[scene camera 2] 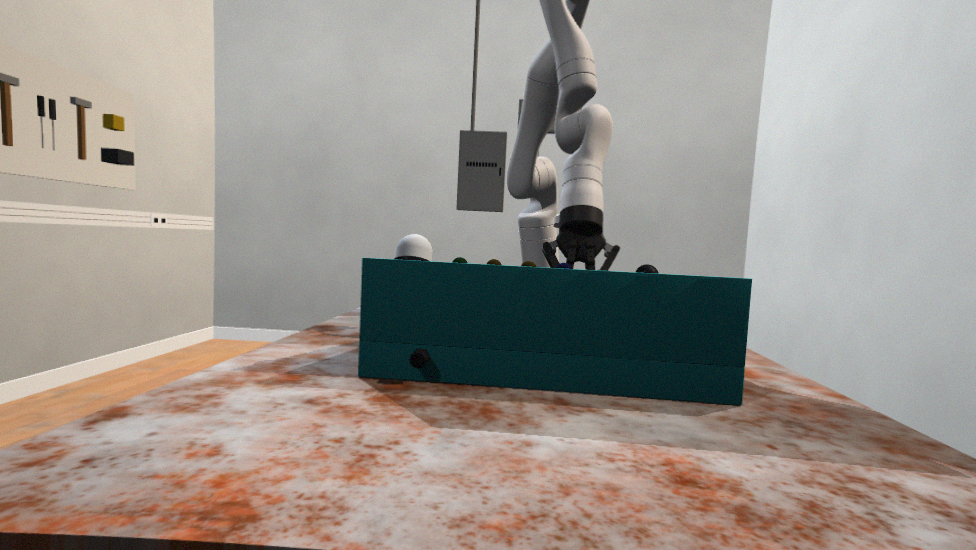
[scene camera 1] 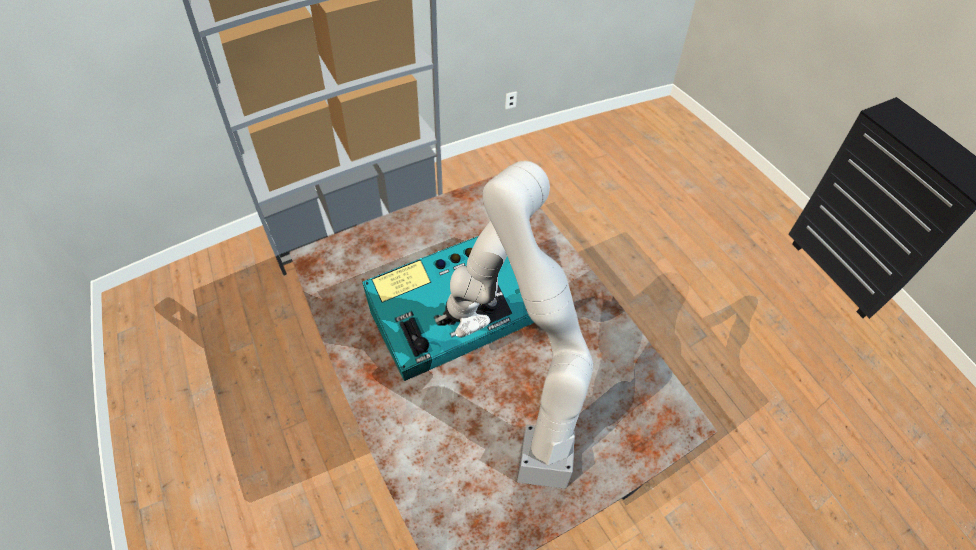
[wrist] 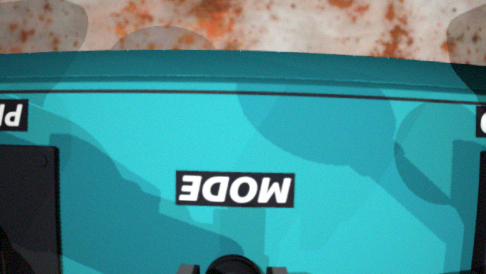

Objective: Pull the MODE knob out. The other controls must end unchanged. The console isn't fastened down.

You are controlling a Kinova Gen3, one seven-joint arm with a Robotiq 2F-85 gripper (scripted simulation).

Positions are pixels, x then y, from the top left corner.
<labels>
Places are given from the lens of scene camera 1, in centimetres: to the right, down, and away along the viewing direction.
teal console (scene camera 1: 420, 289): -19, 4, 149
</labels>
